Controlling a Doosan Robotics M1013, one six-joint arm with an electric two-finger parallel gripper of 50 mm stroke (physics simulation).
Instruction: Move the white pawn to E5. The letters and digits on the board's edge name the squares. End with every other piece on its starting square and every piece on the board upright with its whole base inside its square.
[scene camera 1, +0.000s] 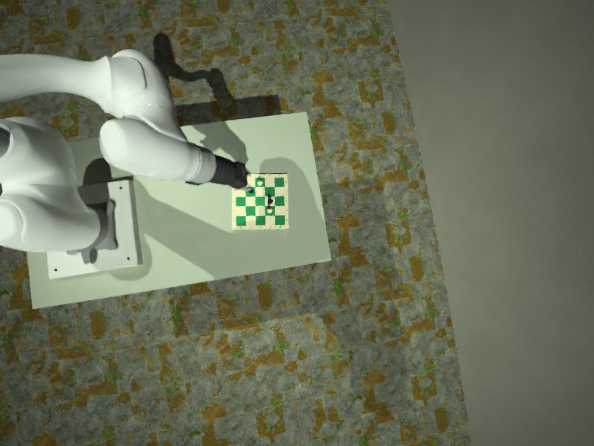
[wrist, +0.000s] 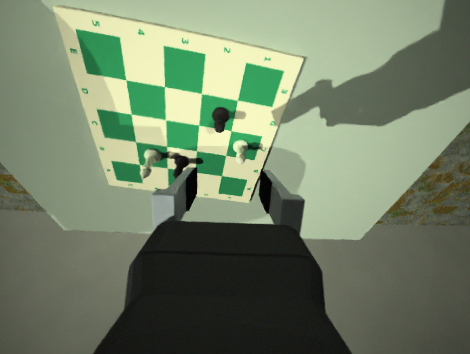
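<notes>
There's a chessboard (scene camera 1: 249, 210), and you get it in the wrist view as well (wrist: 143, 86). My gripper (scene camera 1: 248, 181) is there too, and it's also in the wrist view (wrist: 228, 181).
</notes>
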